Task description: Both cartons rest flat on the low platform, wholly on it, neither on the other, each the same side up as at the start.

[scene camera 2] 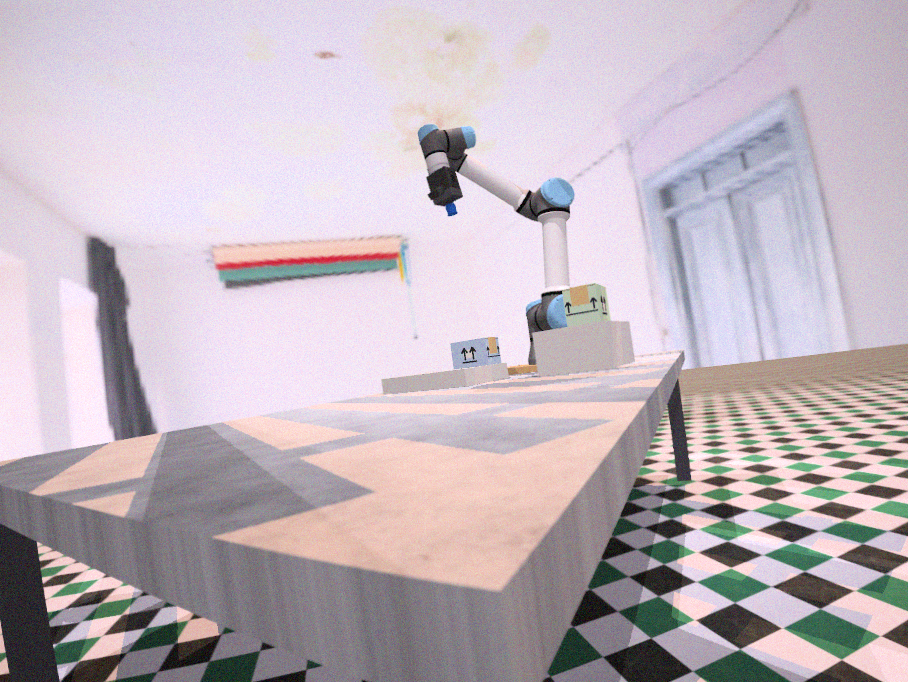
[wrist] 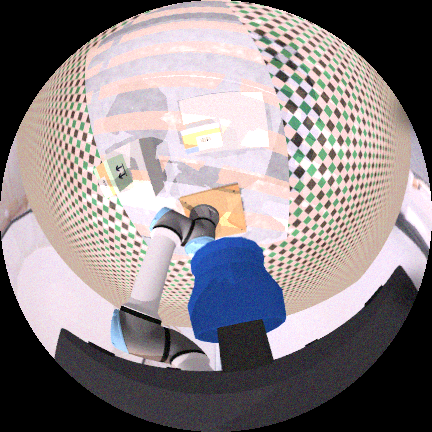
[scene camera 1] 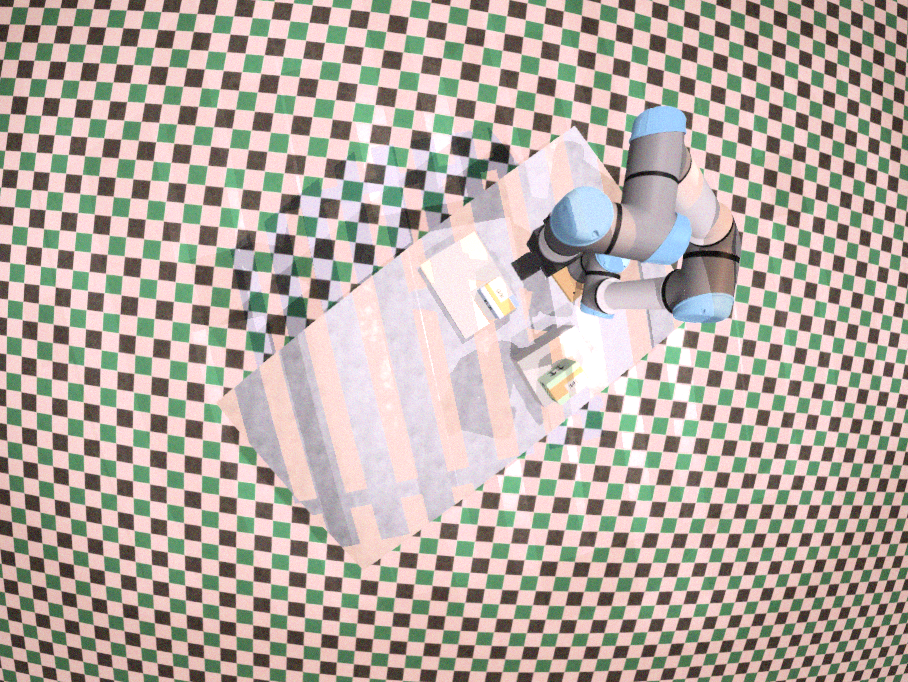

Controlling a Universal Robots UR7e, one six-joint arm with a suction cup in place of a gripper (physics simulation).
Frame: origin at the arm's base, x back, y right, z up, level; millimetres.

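Where they show: end effector, tool point: (scene camera 2: 452, 214) (wrist: 227, 267); arm's base, origin of the base link: (wrist: 203, 216) (scene camera 1: 585, 264).
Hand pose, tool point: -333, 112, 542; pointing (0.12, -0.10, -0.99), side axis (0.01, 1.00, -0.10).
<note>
Each offset is from my tool point to the top centre of the thing, as dx, dy, dz. "pt": to the spot under its first point. Level surfaces: height alone.
A blue-white carton with tape and a label {pt -54, -43, -434} (scene camera 1: 497, 297) (scene camera 2: 474, 353) (wrist: 201, 137) sits flat, arrows up, near an edge of the low pale platform {-102, +44, -518} (scene camera 1: 447, 275) (scene camera 2: 422, 382) (wrist: 242, 110). Whether it overhangs slightly is unclear. A green carton {-6, -408, -343} (scene camera 1: 561, 380) (scene camera 2: 587, 304) (wrist: 119, 172) stands upright, arrows up, on the taller grey-white block {+22, -377, -446} (scene camera 1: 531, 359) (scene camera 2: 583, 348). My gripper, a blue suction cup (scene camera 2: 451, 209) (wrist: 227, 255), is open and holds nothing, high above the table and apart from both cartons. In scene camera 1 the arm's black tool hides the cup.
An orange-brown board (scene camera 1: 565, 283) (scene camera 2: 522, 369) (wrist: 231, 200) lies beneath the arm's base, partly hidden by the arm in scene camera 1. The taller block stands beside the low platform, with a gap between them. The striped table {dz -566} (scene camera 1: 352, 411) (scene camera 2: 411, 477) has open drops at its edges.
</note>
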